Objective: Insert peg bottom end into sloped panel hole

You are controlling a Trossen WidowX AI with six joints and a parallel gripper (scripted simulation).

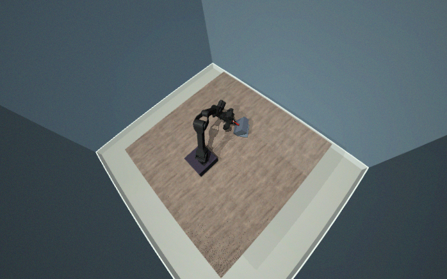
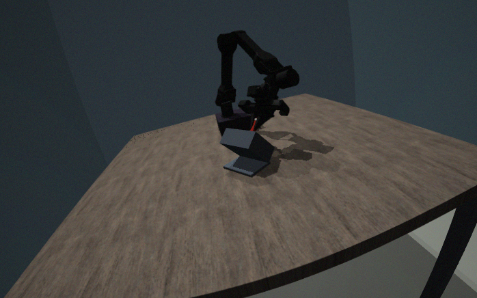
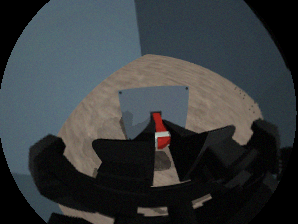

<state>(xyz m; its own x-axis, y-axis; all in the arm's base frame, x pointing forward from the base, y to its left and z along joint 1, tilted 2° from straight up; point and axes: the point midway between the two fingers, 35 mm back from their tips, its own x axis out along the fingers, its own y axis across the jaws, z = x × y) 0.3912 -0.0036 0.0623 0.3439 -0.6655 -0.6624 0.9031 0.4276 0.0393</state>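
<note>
Now: gripper tip 20 mm short of the grey sloped panel, 40 mm to the left of it and 40 mm above it. Also, from my gripper tip: red peg: 10 mm behind, 10 mm to the left, 10 mm above; then flat foot plate: 30 mm ahead, 60 mm to the right, 100 mm below.
</note>
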